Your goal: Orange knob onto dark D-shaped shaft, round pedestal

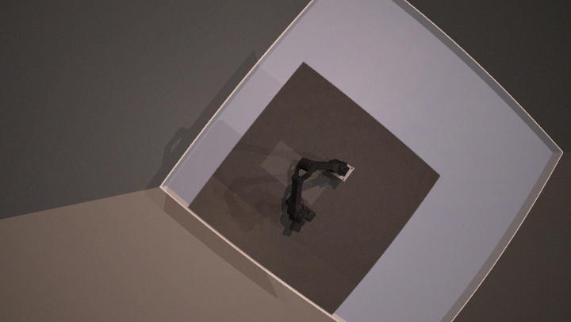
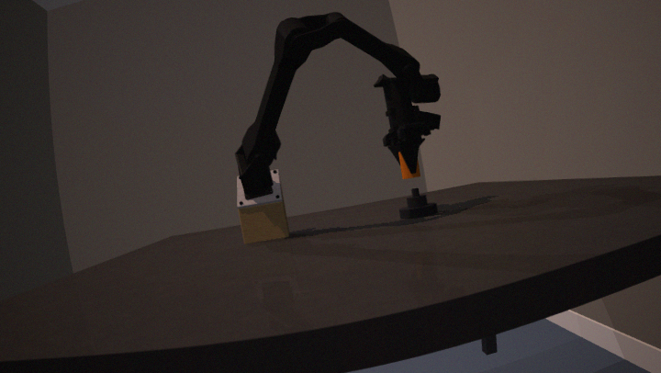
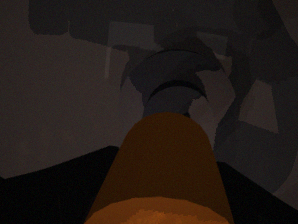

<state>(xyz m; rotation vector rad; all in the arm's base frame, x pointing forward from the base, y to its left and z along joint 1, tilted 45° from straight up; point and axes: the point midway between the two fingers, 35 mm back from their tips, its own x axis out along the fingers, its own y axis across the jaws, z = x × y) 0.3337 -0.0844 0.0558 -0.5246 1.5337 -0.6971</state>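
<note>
Now: the round pedestal 1 cm to the right of my gripper tip and 6 cm below it. Round my gripper tip: orange knob 2 cm above.
</note>
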